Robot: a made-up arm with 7 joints.
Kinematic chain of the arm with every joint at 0, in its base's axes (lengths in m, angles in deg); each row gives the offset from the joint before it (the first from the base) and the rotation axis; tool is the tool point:
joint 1: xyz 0 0 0.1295 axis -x
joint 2: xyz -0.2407 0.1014 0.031 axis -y
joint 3: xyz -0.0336 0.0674 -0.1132 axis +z
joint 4: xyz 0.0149 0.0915 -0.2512 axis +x
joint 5: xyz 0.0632 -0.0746 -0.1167 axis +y
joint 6: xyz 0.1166 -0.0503 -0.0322 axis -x
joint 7: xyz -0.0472 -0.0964 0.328 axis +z
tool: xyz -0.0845 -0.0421 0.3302
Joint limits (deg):
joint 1: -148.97..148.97
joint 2: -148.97..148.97
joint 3: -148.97..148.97
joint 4: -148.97..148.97
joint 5: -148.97..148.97
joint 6: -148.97..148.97
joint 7: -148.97..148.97
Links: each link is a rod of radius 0.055 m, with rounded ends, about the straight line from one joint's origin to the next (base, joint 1, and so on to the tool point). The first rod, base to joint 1, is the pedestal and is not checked.
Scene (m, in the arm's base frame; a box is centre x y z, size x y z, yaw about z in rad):
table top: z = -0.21
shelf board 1: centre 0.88 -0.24 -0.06 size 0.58 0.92 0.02 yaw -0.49
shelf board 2: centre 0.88 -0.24 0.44 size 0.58 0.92 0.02 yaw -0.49
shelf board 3: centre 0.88 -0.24 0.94 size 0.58 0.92 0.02 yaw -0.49
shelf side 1: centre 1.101 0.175 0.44 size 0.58 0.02 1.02 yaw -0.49
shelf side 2: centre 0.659 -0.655 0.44 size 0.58 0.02 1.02 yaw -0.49
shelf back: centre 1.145 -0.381 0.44 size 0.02 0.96 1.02 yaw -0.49
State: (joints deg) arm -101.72 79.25 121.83 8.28 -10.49 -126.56 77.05
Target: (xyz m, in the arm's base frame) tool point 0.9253 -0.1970 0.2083
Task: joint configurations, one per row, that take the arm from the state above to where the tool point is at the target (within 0.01 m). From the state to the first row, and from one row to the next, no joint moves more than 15 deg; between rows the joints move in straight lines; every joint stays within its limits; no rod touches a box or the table.
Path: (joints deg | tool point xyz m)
1: -102.24 67.93 124.47 4.72 3.48 -121.48 78.94 | 0.8430 0.0217 0.6802
2: -102.76 56.62 127.11 1.15 17.44 -116.41 80.83 | 0.7930 0.0869 0.6679
3: -103.28 45.30 129.75 -2.41 31.41 -111.33 82.72 | 0.7199 0.1333 0.6760
4: -103.80 33.98 132.39 -5.98 45.38 -106.25 84.61 | 0.6290 0.1615 0.7017
5: -104.32 22.66 135.02 -9.54 59.34 -101.18 86.50 | 0.5254 0.1739 0.7400
6: -104.84 11.35 137.66 -13.11 73.31 -96.10 88.39 | 0.4131 0.1719 0.7855
7: -105.36 0.03 140.30 -16.67 87.28 -91.03 90.28 | 0.2969 0.1580 0.8323
8: -106.56 9.25 126.23 -26.28 76.90 -104.64 75.52 | 0.4739 0.0586 0.5108
9: -107.76 18.47 112.16 -35.89 66.52 -118.26 60.75 | 0.5097 0.0246 0.2083
10: -108.07 31.66 111.42 -27.12 58.20 -121.76 62.91 | 0.6100 0.0137 0.2183
11: -108.37 44.86 110.68 -18.34 49.87 -125.26 65.07 | 0.7067 -0.0143 0.2212
12: -108.68 58.06 109.94 -9.57 41.54 -128.75 67.22 | 0.7945 -0.0596 0.2188
13: -108.99 71.25 109.20 -0.79 33.22 -132.25 69.38 | 0.8688 -0.1207 0.2135
14: -109.29 84.45 108.46 7.98 24.89 -135.75 71.53 | 0.9253 -0.1969 0.2084

